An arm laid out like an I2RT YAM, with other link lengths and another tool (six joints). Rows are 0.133 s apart.
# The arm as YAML. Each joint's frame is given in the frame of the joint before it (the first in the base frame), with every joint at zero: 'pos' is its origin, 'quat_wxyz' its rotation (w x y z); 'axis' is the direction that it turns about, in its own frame. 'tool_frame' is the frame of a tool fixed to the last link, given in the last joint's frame.
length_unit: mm
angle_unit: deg
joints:
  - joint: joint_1
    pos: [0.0, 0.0, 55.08]
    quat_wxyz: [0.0, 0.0, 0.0, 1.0]
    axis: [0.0, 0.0, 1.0]
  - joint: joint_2
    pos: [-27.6, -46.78, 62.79]
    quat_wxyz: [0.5, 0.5, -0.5, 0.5]
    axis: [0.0, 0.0, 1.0]
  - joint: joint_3
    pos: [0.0, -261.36, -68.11]
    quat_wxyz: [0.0, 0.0, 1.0, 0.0]
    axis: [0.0, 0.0, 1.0]
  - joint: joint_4
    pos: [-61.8, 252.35, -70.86]
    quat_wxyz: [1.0, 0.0, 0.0, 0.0]
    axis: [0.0, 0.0, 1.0]
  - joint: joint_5
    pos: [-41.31, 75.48, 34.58]
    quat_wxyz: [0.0, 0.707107, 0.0, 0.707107]
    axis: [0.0, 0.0, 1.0]
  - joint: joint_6
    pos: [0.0, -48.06, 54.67]
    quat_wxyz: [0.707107, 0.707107, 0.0, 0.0]
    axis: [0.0, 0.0, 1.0]
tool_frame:
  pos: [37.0, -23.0, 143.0]
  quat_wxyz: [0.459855, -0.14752, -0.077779, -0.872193]
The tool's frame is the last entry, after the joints.
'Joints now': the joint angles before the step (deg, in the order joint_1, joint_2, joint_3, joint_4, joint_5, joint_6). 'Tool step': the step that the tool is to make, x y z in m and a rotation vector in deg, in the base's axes. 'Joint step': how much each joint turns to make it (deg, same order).
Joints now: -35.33, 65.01, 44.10, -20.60, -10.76, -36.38
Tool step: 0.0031, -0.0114, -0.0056, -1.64, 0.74, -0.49
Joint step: -0.77, 2.31, -0.01, 2.40, 0.96, -1.53
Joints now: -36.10, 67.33, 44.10, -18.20, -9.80, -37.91
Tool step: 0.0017, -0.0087, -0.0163, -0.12, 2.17, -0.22
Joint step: -0.72, 3.31, -0.02, 1.43, 0.56, -1.38
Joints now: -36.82, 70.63, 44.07, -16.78, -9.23, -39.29
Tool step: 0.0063, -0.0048, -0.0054, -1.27, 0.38, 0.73
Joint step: 0.00, 2.19, -0.01, 2.43, 0.32, -1.43
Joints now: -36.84, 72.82, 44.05, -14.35, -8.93, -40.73
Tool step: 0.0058, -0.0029, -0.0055, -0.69, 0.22, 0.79
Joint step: 0.01, 1.96, 0.00, 2.03, -0.10, -1.05
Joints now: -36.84, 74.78, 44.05, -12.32, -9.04, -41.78
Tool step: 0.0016, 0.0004, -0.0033, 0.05, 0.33, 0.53
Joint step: 0.00, 0.69, 0.02, 0.30, -0.28, -0.48
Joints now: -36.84, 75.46, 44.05, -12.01, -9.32, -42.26
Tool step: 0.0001, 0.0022, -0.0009, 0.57, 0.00, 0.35
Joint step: 0.00, -0.06, 0.00, -0.39, -0.57, 0.09
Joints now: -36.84, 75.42, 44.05, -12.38, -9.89, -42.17
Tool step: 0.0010, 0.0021, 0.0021, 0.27, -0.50, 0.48
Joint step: -0.01, -0.32, 0.00, -0.07, -0.71, 0.04
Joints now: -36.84, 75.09, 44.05, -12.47, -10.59, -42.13
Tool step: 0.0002, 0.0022, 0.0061, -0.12, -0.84, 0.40
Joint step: 0.00, -1.00, 0.01, -0.26, -0.57, 0.03
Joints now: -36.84, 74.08, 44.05, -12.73, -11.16, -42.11
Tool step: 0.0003, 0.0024, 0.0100, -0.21, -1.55, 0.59
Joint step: -0.21, -1.49, -0.01, -0.10, -1.11, 0.03
